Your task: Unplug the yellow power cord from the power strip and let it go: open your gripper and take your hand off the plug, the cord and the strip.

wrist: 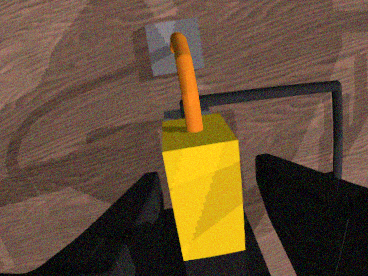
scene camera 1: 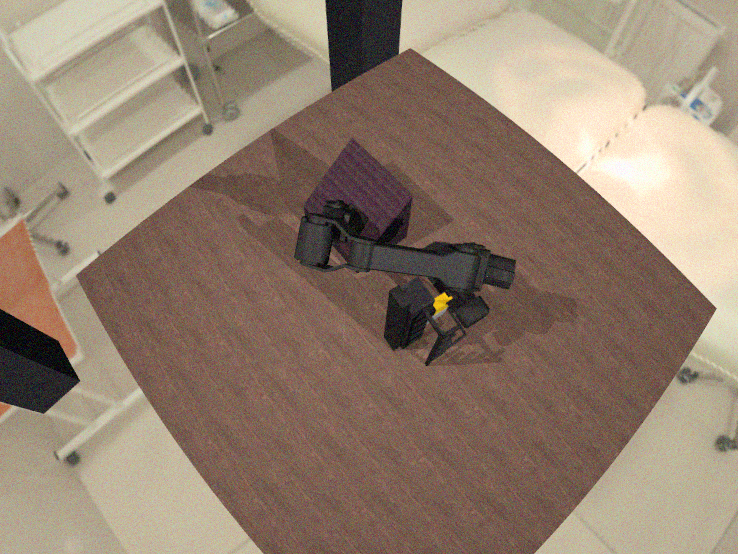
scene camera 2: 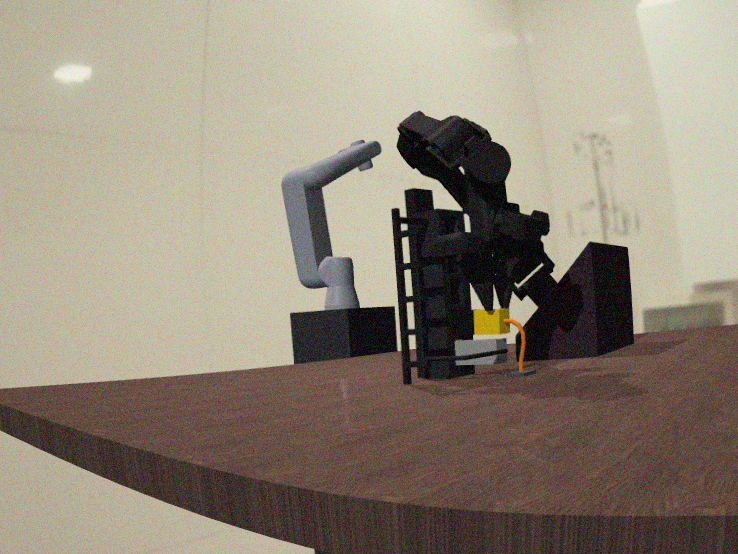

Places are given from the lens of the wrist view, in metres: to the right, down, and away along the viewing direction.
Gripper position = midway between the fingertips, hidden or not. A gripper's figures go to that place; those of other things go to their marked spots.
gripper (wrist: 208, 176): 0.01, 0.01, 0.10
yellow plug (wrist: 203, 169): 0.01, 0.01, 0.10
grey pad (wrist: 163, 61): -0.01, -0.04, 0.17
The marked spots on the yellow plug and the grey pad are 0.09 m apart.
